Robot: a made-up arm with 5 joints.
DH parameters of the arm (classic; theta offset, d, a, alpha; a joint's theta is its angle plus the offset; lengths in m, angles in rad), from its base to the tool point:
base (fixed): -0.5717 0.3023 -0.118 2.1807
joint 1: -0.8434 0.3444 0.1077 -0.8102
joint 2: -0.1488 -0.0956 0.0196 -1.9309
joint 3: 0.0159 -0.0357 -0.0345 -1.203
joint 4: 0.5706 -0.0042 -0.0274 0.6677
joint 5: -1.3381 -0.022 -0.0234 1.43
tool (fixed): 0.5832 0.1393 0 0
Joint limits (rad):
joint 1: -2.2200..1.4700
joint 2: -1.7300..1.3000
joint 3: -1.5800..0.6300
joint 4: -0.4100..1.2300
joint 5: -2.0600..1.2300
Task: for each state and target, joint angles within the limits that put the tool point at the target. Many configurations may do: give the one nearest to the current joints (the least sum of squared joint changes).
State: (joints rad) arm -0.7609 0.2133 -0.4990 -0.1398 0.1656
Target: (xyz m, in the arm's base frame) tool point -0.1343 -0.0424 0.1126
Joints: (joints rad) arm -0.9390 -0.3702 -0.3086 0.4165 0.3510
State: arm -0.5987 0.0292 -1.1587 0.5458 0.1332
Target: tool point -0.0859 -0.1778 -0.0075
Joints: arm 0.0035 -0.5193 -0.2626 1.2300 0.8052
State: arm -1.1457 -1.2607 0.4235 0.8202 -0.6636
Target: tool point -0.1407 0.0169 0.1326
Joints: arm -0.9648 -1.1152 0.0884 0.5146 -0.9001
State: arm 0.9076 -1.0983 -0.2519 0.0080 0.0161
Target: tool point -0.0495 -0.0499 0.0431
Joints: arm 1.4593 -0.5578 -0.8954 -0.4100 -0.5587
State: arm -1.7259 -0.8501 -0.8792 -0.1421 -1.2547
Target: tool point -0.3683 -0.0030 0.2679
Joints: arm -1.3125 -0.8410 -1.0247 0.1458 -1.0703
